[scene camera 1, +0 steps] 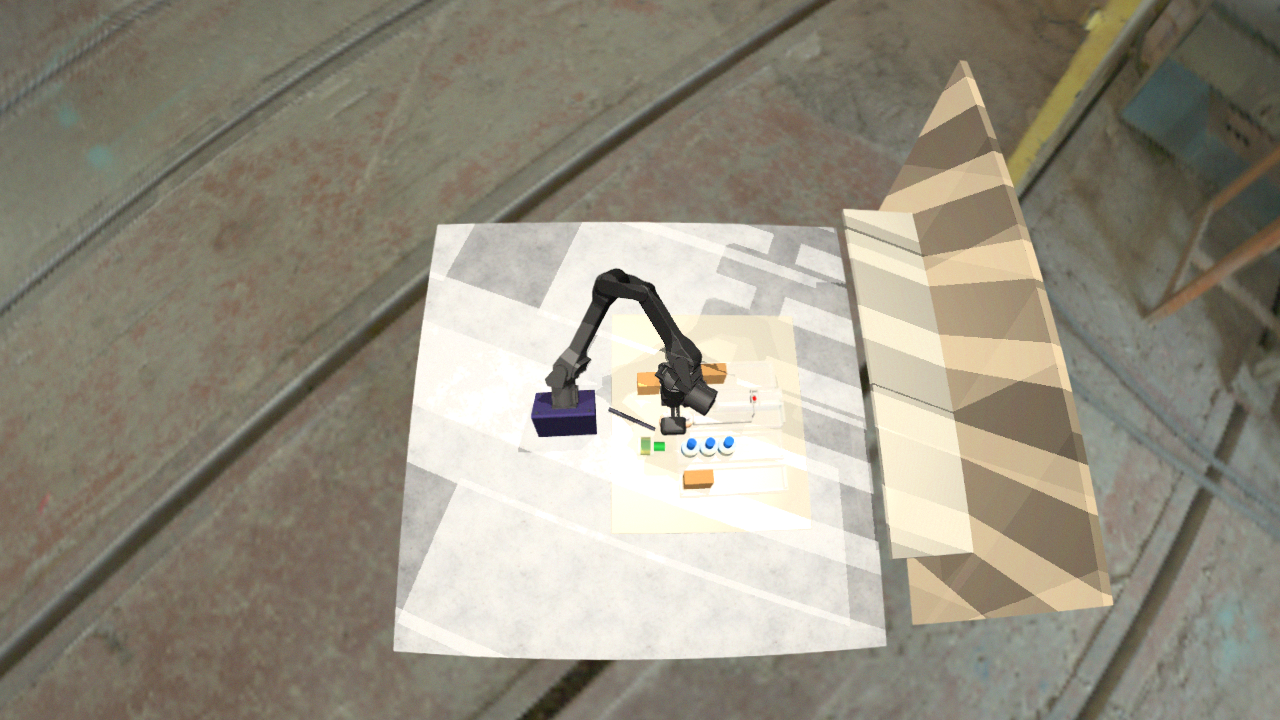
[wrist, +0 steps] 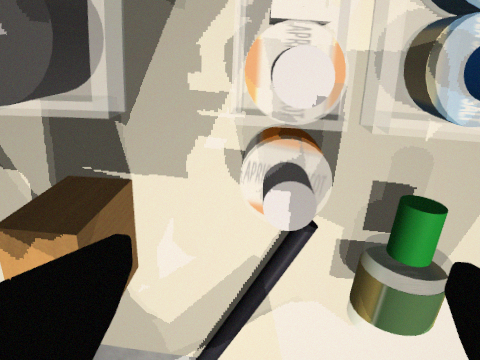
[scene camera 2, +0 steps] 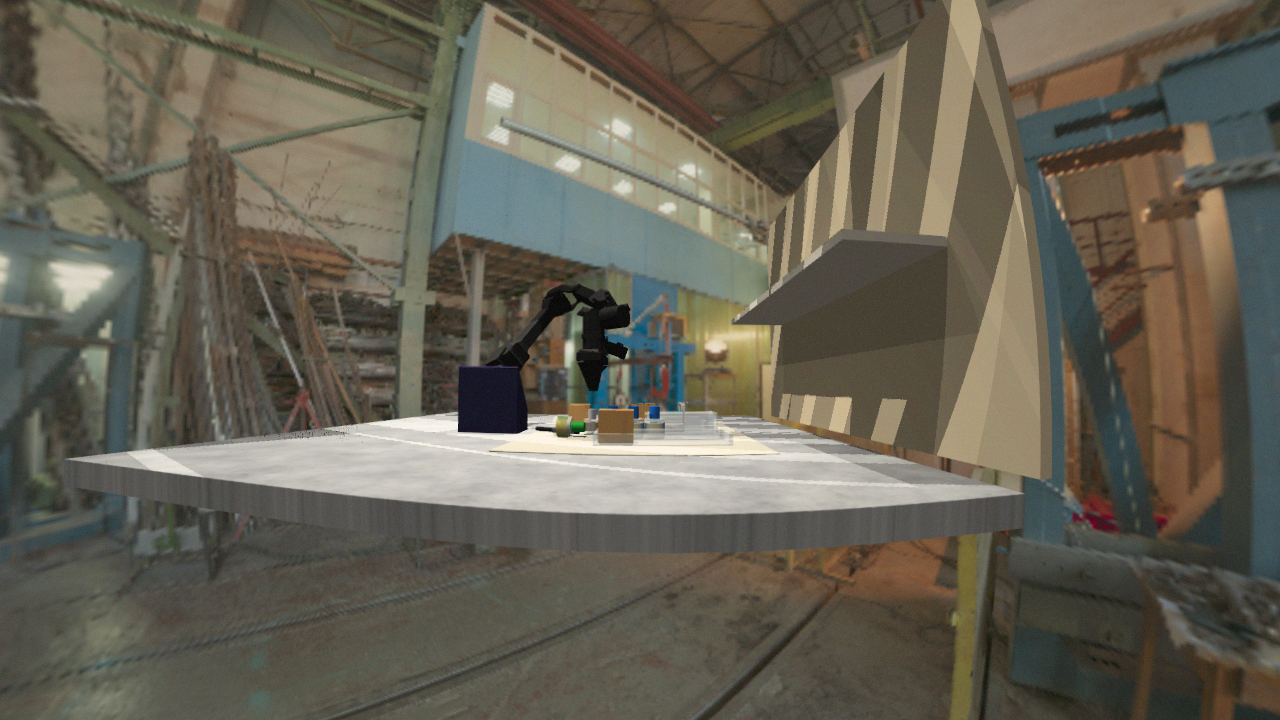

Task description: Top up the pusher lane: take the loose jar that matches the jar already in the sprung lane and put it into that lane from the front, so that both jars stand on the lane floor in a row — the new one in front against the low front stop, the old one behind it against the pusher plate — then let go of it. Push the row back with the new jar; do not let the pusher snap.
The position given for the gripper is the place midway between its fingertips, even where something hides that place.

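Note:
You'd see the gripper point(scene camera 2: 593, 391) sitting open with nothing in it, and it's there at point(scene camera 1: 670, 409) and point(wrist: 291, 265) as well. There's also a lane point(scene camera 1: 770, 414), and you can find the lane at point(scene camera 2: 706, 418) too.

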